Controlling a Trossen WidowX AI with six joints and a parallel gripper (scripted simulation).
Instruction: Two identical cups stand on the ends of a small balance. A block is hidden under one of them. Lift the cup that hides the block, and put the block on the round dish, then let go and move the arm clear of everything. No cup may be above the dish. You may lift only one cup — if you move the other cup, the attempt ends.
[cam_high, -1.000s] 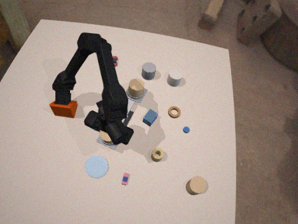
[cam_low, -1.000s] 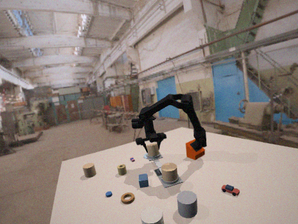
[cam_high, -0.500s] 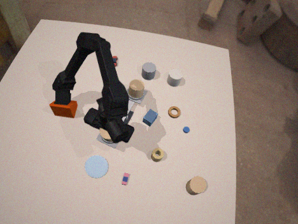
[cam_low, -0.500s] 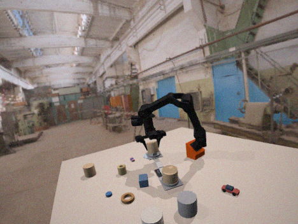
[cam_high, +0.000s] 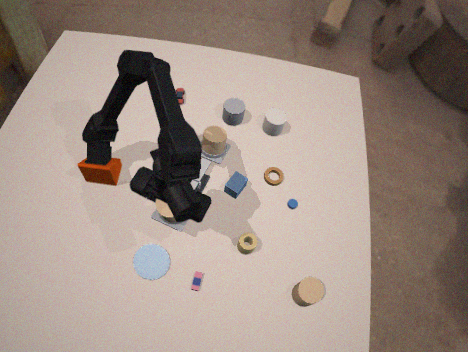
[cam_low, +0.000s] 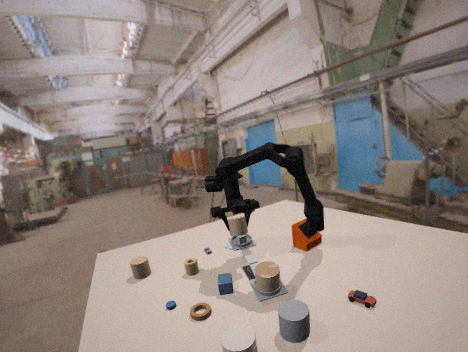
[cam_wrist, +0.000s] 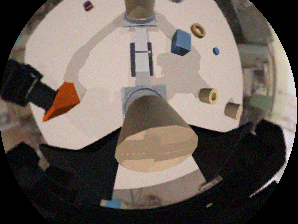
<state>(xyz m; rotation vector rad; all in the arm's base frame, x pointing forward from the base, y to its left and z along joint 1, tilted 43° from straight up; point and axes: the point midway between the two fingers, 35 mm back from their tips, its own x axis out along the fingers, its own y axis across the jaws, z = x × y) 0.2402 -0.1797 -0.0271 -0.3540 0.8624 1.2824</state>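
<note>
The pale-green block lies 40 mm below my gripper tip and 20 mm to the left of it. Also, from my gripper tip: light blue round dish 120 mm below, 110 mm to the right, 50 mm behind; pink-and-blue piece 160 mm to the right, 120 mm below, 80 mm ahead; yellow ring 200 mm ahead, 100 mm below, 40 mm to the right.
</note>
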